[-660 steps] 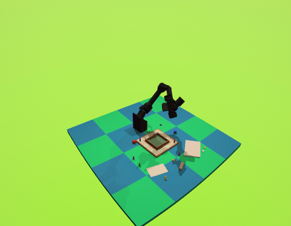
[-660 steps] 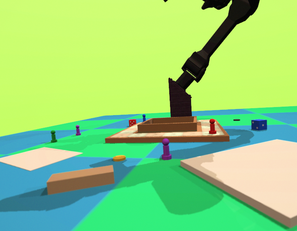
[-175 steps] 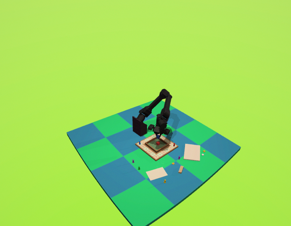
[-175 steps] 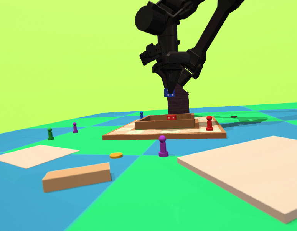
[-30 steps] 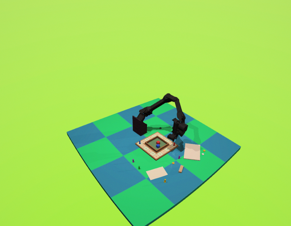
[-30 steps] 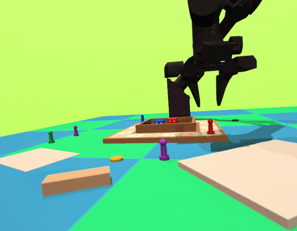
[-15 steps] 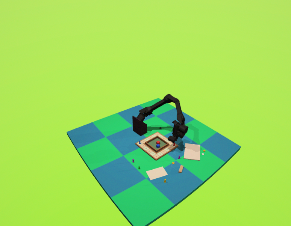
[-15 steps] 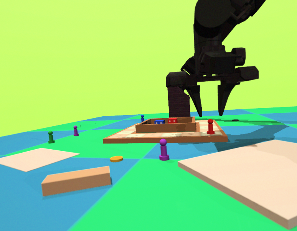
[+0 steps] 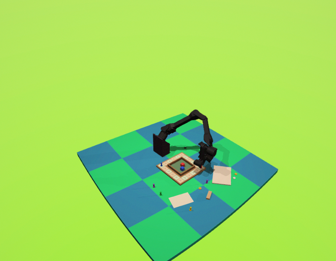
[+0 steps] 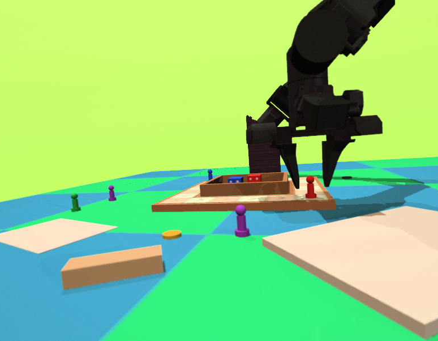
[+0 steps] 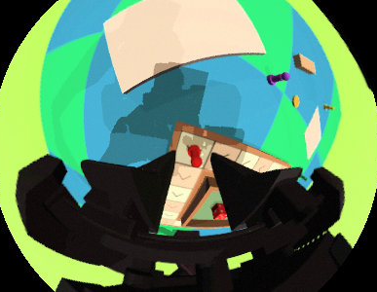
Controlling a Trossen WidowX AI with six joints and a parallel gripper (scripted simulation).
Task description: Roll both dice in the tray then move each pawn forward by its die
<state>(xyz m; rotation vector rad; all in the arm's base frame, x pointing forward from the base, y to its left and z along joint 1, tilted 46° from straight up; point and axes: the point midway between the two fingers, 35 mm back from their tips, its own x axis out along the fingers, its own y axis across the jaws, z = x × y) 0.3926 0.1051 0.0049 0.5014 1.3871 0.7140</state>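
Right now the blue pawn is 240 mm behind my gripper tip and 210 mm to the right of it. Also, from my gripper tip: sunken tray: 120 mm behind, 110 mm to the right, 20 mm below; wooden block: 230 mm ahead, 190 mm to the right, 20 mm below; red pawn: right at my gripper tip.
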